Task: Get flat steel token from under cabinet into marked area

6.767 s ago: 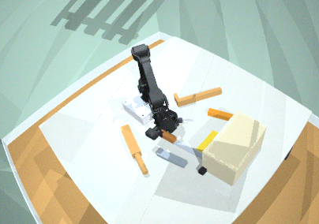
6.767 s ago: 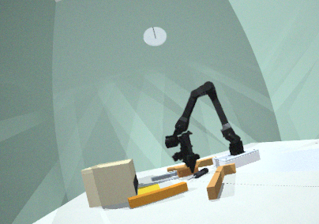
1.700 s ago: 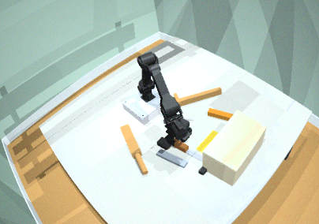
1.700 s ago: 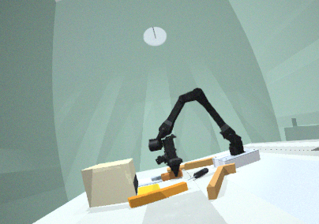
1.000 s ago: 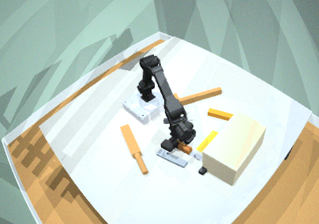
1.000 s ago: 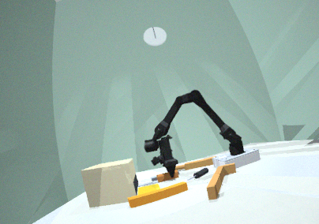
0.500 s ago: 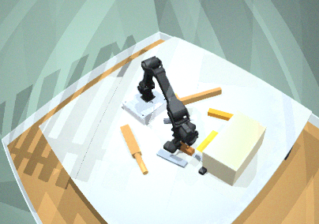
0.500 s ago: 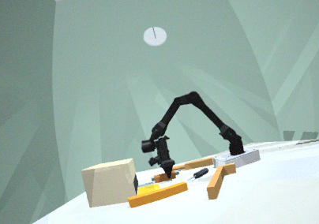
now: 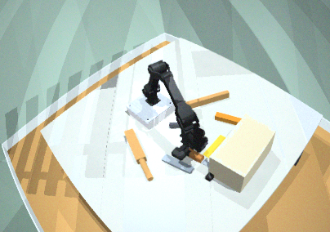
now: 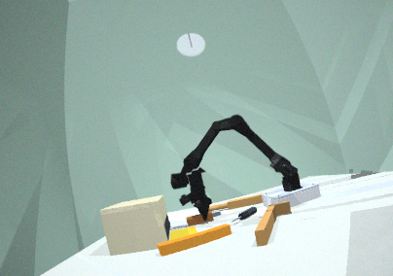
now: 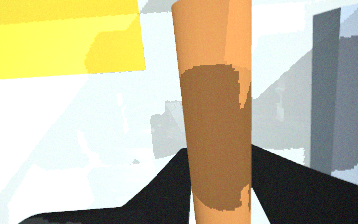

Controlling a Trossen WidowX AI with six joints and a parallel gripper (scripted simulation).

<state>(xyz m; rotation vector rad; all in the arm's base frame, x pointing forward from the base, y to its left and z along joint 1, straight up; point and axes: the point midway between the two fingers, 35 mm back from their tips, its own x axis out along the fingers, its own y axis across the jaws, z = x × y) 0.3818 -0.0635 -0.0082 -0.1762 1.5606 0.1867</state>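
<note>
Now: gripper tip 80 mm to the left of the grey flat bar and 10 mm short of it. The rest, counted from my gripper tip: orange paddle (190 mm to the right, 140 mm behind, 10 mm above); orange bar (300 mm to the left, 10 mm ahead, 10 mm above).
</note>
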